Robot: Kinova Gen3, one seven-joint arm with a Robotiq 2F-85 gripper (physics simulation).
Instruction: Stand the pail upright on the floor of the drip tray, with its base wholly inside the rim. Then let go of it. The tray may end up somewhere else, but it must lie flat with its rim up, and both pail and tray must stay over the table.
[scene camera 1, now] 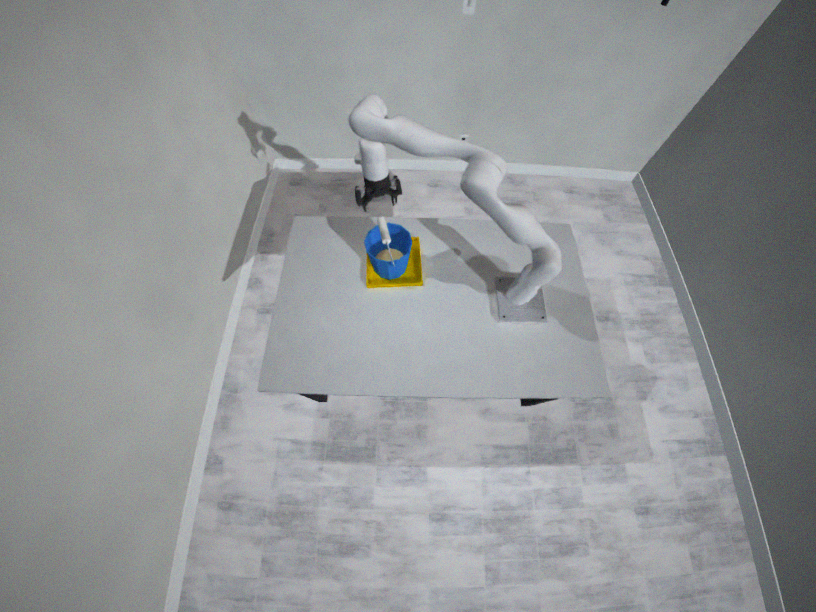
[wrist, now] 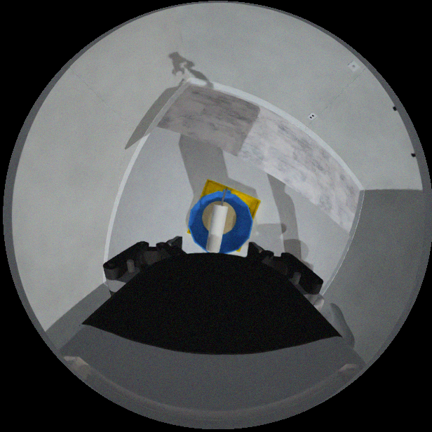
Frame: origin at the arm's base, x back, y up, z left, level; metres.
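Seen in the pictures: gripper, fingertip midpoint: (scene camera 1: pixel 380 207); arm's base, origin of the base link: (scene camera 1: pixel 516 295).
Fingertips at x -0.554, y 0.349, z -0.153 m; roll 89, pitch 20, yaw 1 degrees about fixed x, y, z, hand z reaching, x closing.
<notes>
Offsets run from my fingertips to a thing's top centre. "*": to the spot under its first point. Level surfaces: height alone.
The blue pail @[* dx +0.023, dy -0.276, dz +0.080 m] (scene camera 1: pixel 390 270) (wrist: pixel 242 230) stands upright on the yellow drip tray @[dx +0.031, dy -0.350, dz -0.016 m] (scene camera 1: pixel 416 268) (wrist: pixel 250 200). Its base appears inside the tray's rim, though the pail's wall hides part of the tray. The tray lies flat with its rim up on the table. The pail's white handle grip @[dx +0.003, dy -0.106, dz +0.000 m] (scene camera 1: pixel 384 231) (wrist: pixel 216 227) stands raised above the pail's opening on a thin wire. My gripper (scene camera 1: pixel 379 205) (wrist: pixel 214 246) is open and empty. It is above and behind the handle grip in the scene view, apart from it.
The grey table @[dy -0.376 m] (scene camera 1: pixel 342 342) (wrist: pixel 145 205) holds the tray near its back edge, left of centre. The arm's base plate (scene camera 1: pixel 521 314) is at the right side of the table. The arm arches over the back right part. A wall rises beyond the back edge.
</notes>
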